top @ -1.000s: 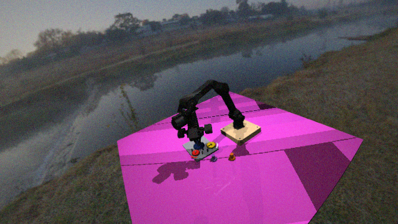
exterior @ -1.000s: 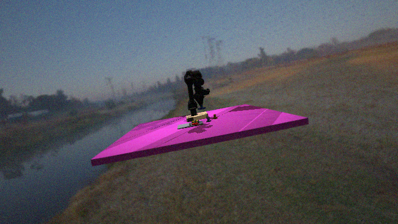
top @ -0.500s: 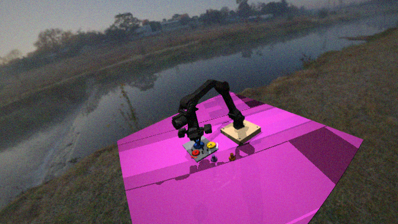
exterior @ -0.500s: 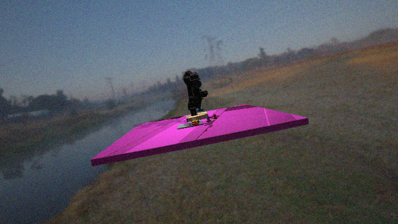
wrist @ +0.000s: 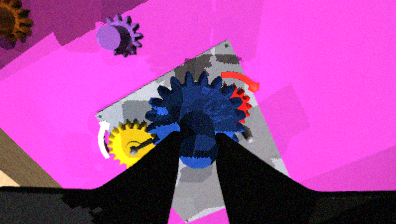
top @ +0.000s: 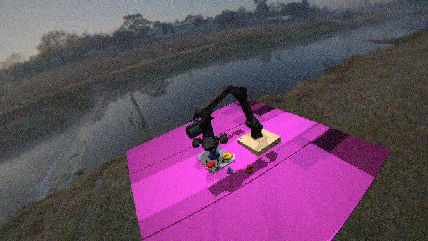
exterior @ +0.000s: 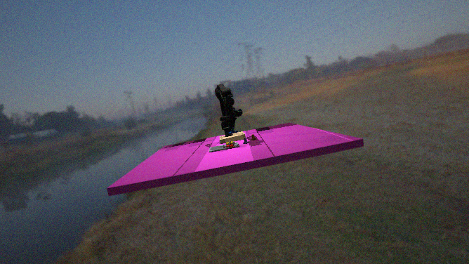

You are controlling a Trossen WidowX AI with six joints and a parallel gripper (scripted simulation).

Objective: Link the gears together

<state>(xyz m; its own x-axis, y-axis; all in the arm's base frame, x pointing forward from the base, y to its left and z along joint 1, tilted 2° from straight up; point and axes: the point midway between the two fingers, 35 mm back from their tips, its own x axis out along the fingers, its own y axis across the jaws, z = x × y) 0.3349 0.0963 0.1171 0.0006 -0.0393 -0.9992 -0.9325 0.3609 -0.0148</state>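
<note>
The red gear is 3 cm ahead of my gripper tip, 4 cm to the right of it and 11 cm below it. Also, from my gripper tip: red arrow: 5 cm ahead, 1 cm to the right, 11 cm below; purple gear: 5 cm behind, 7 cm to the left, 11 cm below; blue gear: 1 cm below.
</note>
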